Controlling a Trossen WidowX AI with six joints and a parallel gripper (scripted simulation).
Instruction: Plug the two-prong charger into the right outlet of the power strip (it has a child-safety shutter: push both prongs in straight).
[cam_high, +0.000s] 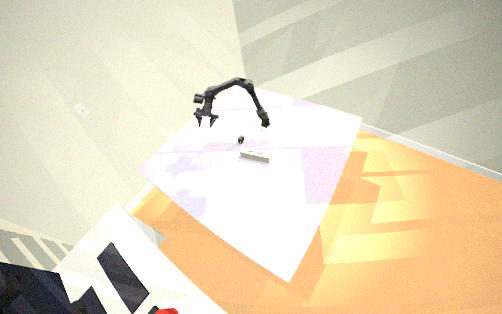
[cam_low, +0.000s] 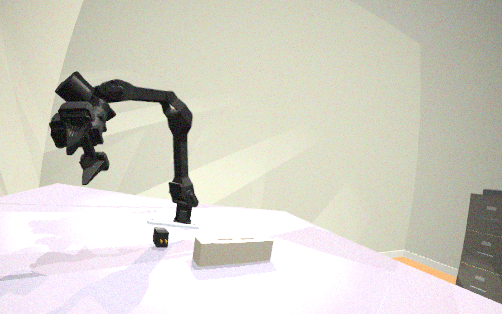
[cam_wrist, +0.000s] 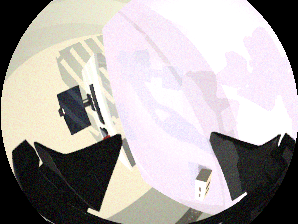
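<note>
Now: gripper tip 140 mm past the two-prong charger, 170 mm to the right of it and 160 mm above it.
</note>
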